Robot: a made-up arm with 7 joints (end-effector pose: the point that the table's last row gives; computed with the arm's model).
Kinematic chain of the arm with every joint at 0, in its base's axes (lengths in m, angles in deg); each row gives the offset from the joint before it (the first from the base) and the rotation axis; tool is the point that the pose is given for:
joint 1: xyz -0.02 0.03 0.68 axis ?
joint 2: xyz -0.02 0 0 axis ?
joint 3: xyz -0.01 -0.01 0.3 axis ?
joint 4: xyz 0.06 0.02 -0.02 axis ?
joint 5: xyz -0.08 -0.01 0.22 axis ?
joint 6: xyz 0 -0.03 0 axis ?
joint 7: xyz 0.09 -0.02 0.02 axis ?
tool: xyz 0 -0.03 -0.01
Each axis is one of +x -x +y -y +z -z.
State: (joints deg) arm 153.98 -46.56 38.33 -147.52 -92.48 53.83 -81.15
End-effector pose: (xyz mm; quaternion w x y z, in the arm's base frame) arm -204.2 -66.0 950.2 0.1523 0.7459 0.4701 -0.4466
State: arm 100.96 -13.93 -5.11 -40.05 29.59 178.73 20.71
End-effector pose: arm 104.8 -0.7 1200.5 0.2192 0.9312 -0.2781 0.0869
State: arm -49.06 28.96 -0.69 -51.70 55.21 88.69 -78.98
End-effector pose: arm 268.4 -365.7 993.9 0.8456 0.1430 -0.4403 0.2658
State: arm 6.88 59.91 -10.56 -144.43 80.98 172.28 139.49
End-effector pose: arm 200.0 -61.8 564.3 0.3544 0.1964 0.0889 0.9099
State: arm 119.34 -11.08 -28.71 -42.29 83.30 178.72 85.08
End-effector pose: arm 101.9 106.9 1153.9 0.1984 0.7272 0.6254 -0.2018
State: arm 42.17 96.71 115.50 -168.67 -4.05 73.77 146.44
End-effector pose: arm -134.7 149.6 755.1 0.6541 -0.5013 -0.0278 0.5657
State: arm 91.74 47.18 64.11 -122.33 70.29 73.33 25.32
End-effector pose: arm -294.0 181.2 668.7 0.2195 -0.4769 0.7720 0.3584
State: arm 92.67 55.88 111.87 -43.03 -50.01 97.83 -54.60
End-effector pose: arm -201.9 482.6 1082.6 0.2270 -0.4379 0.0941 -0.8648
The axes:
joint 1: +z
joint 2: +y
joint 3: +z
joint 4: -y
joint 5: +z
joint 6: -y
joint 7: -z

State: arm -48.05 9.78 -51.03 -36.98 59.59 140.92 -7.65
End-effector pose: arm -114.1 -185.2 1195.4 0.4404 -0.2485 -0.7581 -0.4118
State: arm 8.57 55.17 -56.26 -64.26 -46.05 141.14 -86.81
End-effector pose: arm 542.9 -69.7 875.5 0.4701 -0.4957 0.4359 0.5859
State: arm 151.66 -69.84 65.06 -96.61 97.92 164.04 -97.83
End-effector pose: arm 51.5 -262.0 969.4 0.5793 -0.7445 0.0844 -0.3210
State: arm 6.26 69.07 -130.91 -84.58 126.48 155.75 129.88
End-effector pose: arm 201.2 -164.8 1001.2 0.3007 -0.6698 0.5140 0.4436
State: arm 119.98 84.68 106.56 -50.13 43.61 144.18 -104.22
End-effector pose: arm -464.6 392.2 709.9 0.0052 0.8529 0.3179 0.4141
